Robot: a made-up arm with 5 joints.
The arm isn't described. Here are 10 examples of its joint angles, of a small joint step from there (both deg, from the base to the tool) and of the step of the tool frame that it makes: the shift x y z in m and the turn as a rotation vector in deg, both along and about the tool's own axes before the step.
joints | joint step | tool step
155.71 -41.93 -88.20 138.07 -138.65 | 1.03 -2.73 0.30 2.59 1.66 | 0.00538 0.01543 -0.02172 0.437 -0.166 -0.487
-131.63 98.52 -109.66 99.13 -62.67 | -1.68 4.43 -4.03 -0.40 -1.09 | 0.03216 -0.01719 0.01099 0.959 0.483 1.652
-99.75 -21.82 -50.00 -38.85 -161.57 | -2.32 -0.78 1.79 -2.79 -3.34 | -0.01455 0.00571 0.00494 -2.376 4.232 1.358
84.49 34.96 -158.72 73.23 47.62 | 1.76 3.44 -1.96 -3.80 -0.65 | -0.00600 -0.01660 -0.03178 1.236 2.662 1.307
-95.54 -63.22 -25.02 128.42 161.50 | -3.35 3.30 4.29 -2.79 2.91 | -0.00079 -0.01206 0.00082 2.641 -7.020 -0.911
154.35 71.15 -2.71 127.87 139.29 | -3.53 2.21 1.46 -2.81 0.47 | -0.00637 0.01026 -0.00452 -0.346 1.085 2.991
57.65 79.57 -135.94 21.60 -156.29 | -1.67 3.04 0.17 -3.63 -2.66 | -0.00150 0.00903 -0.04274 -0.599 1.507 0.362
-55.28 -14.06 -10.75 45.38 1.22 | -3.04 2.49 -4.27 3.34 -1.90 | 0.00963 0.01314 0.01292 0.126 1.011 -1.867
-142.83 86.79 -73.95 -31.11 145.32 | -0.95 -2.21 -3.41 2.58 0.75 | -0.04411 0.00231 -0.00392 0.520 1.639 -3.015
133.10 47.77 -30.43 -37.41 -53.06 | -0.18 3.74 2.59 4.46 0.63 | -0.03199 -0.02603 -0.04927 1.622 8.815 -6.061
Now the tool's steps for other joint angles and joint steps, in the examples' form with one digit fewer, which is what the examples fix.
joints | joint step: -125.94 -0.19 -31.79 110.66 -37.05 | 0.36 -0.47 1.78 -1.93 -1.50
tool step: 0.0068 -0.0013 -0.0038 -0.95 0.17 1.43
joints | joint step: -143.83 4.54 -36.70 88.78 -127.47 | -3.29 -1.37 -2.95 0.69 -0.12
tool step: -0.0188 0.0064 0.0059 -2.10 -4.31 -0.77
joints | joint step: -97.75 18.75 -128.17 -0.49 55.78 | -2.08 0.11 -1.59 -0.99 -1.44
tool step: 0.0114 0.0215 0.0021 1.49 0.57 3.48
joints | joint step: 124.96 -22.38 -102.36 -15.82 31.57 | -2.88 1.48 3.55 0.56 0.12
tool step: 0.0037 -0.0470 0.0111 -6.16 -0.97 -0.38
